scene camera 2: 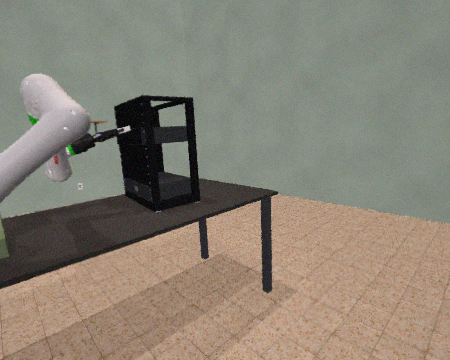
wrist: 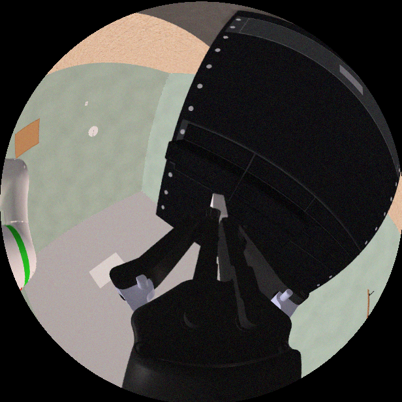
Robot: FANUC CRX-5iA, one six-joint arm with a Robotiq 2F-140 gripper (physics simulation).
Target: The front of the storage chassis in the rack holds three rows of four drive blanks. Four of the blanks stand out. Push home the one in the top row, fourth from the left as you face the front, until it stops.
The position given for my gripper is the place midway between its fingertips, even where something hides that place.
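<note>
I can see my gripper (wrist: pixel 216 202), and in the same wrist view there is a black rack (wrist: pixel 265 123). Scene camera 2 shows me the black rack (scene camera 2: pixel 145 181) as well.
</note>
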